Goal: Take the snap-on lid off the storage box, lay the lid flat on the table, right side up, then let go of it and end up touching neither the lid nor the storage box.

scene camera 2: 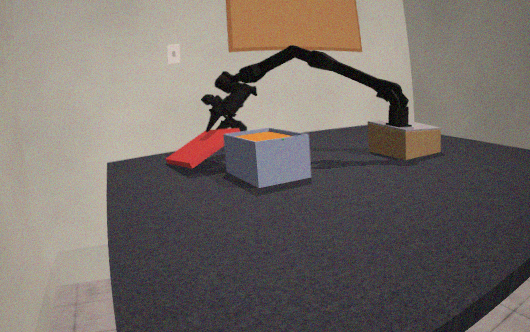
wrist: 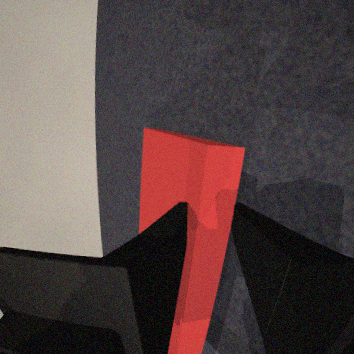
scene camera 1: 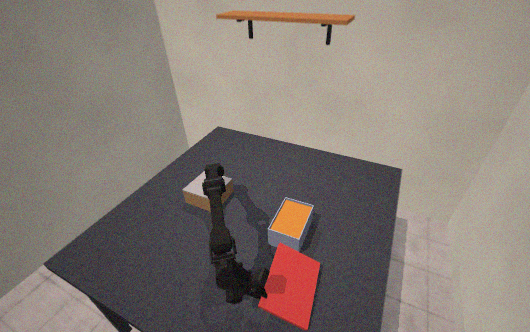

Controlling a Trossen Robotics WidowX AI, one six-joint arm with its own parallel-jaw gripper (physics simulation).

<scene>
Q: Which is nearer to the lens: the blue-grey storage box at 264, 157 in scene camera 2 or the red lid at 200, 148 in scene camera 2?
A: The blue-grey storage box.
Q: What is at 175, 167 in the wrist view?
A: A red lid.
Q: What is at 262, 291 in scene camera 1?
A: The gripper.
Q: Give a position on a red lid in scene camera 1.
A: At 290, 287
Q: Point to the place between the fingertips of the gripper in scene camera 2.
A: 209, 134
</scene>
